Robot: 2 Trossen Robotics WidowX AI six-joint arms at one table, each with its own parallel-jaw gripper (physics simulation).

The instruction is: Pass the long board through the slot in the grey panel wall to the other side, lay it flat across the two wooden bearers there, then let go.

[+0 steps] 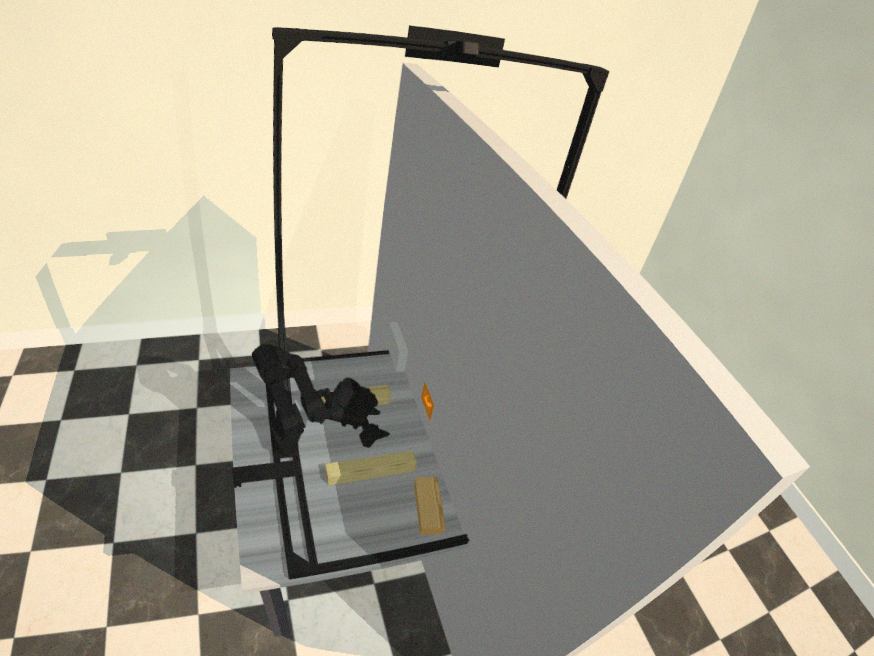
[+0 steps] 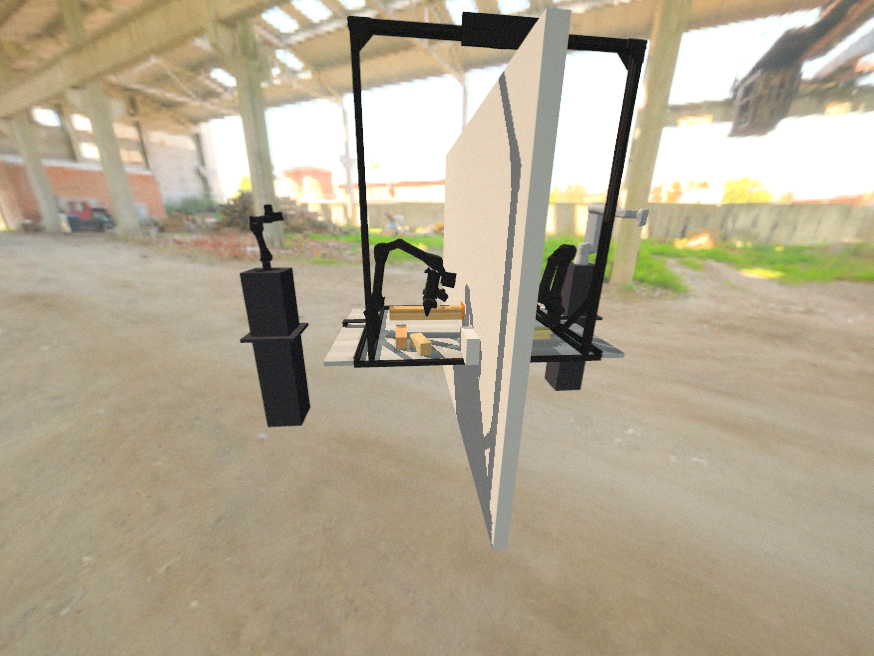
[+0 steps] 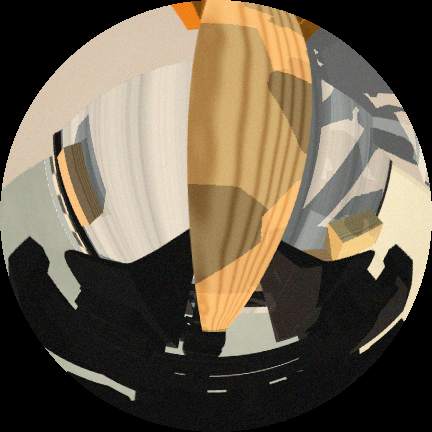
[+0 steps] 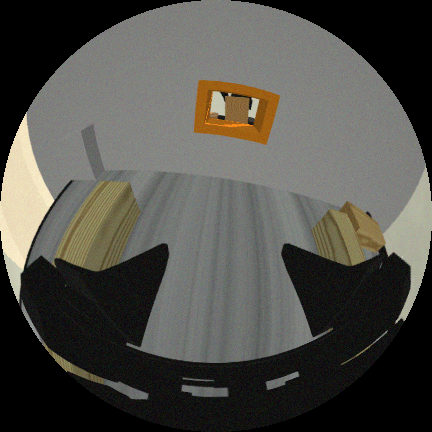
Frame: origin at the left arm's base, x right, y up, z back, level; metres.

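Seen in the pictures: left gripper, fingertip midpoint: point(image 2: 426, 314) point(image 3: 224, 232); right gripper, fingertip midpoint: point(image 1: 384, 423) point(image 4: 227, 250); right arm's base, origin of the base link: point(image 1: 285, 448) point(image 2: 552, 322).
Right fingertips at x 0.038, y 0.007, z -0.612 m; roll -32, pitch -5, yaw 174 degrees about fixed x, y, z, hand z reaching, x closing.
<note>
Offsets run from my right fingertips to a thing's top centre. "*": to the spot under its first point.
The long board @(dx -0.009, dy +0.097, dz +0.354 m) point(image 2: 405, 312) point(image 3: 240, 125) is level above the table. Its end grain shows in the orange-framed slot @(* dx +0.039, dy +0.087, dz +0.130 m) point(image 1: 425, 390) point(image 3: 187, 17) point(image 4: 201, 107) of the panel wall point(image 1: 529, 353) point(image 2: 480, 176) point(image 4: 150, 50); how deep it sits is unclear. My left gripper point(image 2: 427, 308) point(image 3: 224, 232) is shut on the board, on the wall's pale side. My right gripper point(image 1: 382, 422) point(image 4: 227, 250) is open and empty on the grey side, above the table between two wooden bearers. One bearer @(dx -0.145, dy +0.018, dz -0.074 m) point(image 1: 370, 467) point(image 4: 340, 235) and the other bearer @(dx +0.118, dy +0.018, dz -0.084 m) point(image 1: 381, 394) point(image 4: 100, 220) lie apart; my right arm partly hides the latter.
A loose wooden block @(dx -0.292, dy +0.012, dz +0.056 m) point(image 1: 429, 504) point(image 4: 363, 227) lies beside one bearer near the wall. On the pale side, one block @(dx +0.126, dy +0.024, dz +0.472 m) point(image 2: 400, 336) and another block @(dx +0.224, dy +0.024, dz +0.392 m) point(image 2: 421, 343) lie on the table. A pale upright piece @(* dx +0.377, dy +0.044, dz +0.214 m) point(image 2: 470, 346) stands at the wall's foot. A black frame point(image 1: 278, 176) point(image 2: 361, 176) surrounds the workspace.
</note>
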